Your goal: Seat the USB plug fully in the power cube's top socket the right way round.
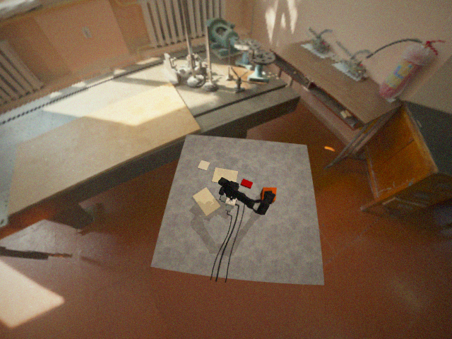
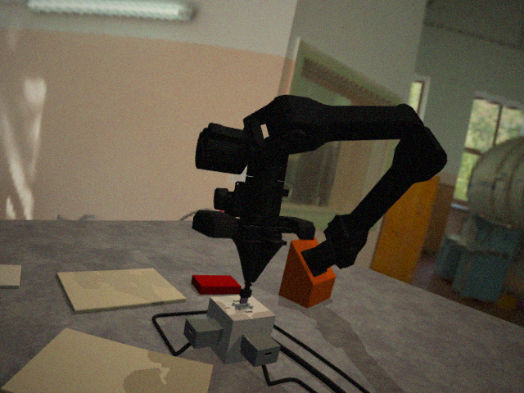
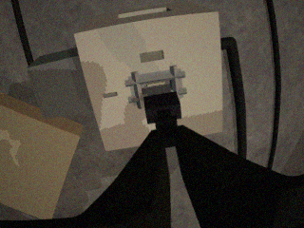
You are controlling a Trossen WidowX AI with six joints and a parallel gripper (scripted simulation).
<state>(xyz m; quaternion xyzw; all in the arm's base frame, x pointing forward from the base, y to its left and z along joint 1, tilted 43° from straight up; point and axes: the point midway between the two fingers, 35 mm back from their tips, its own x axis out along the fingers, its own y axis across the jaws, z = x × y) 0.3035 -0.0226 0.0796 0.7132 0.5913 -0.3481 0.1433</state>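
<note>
Right now my gripper tip is 2 cm above the black USB plug. Also, from my gripper tip: flat red block (15 cm behind, 18 cm to the right, 11 cm below).
</note>
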